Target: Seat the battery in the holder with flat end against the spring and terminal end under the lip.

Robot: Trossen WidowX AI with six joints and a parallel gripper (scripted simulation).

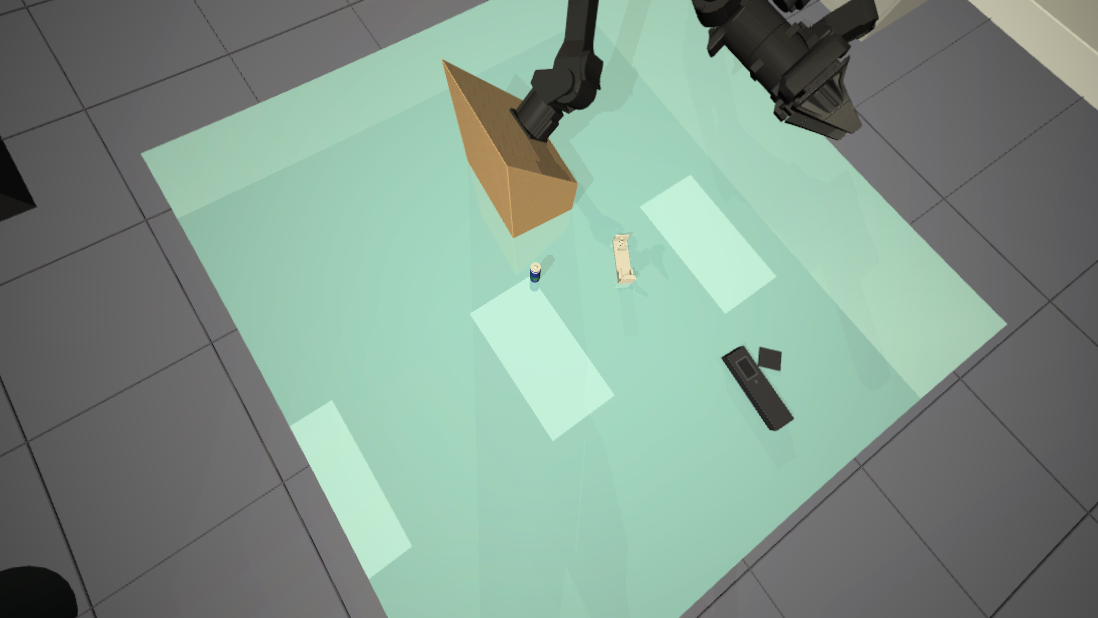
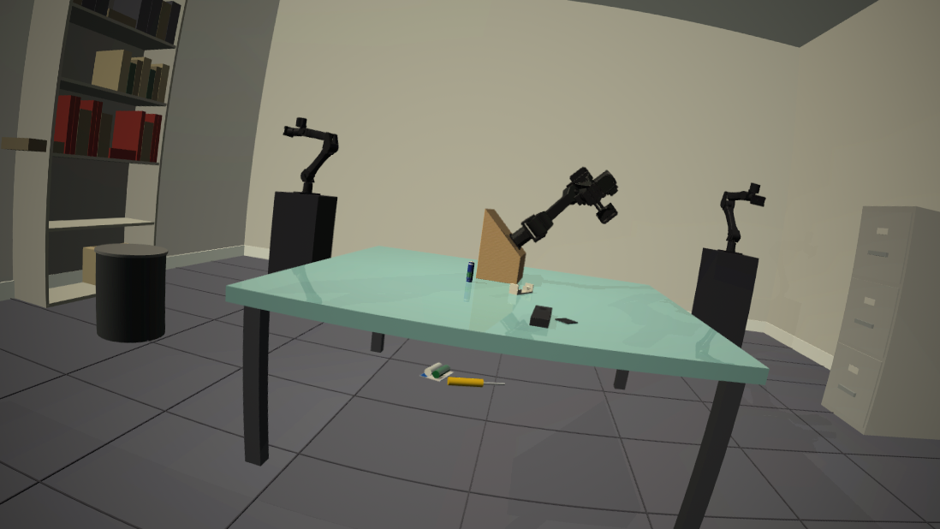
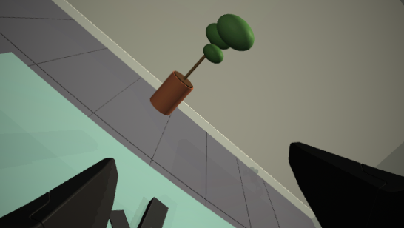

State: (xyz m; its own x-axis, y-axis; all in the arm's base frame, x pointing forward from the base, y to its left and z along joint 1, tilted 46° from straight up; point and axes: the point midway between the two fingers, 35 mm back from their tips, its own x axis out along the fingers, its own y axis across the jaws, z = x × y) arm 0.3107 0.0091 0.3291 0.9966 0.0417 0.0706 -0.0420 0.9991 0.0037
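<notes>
The battery is 37 cm to the right of my gripper tip, 30 cm below it and 15 cm behind it. The rest, counted from my gripper tip: black remote (32 cm below, 28 cm ahead, 13 cm to the right); screwdriver (52 cm below, 28 cm ahead, 26 cm to the right); black battery door (33 cm below, 26 cm ahead, 7 cm to the right).
</notes>
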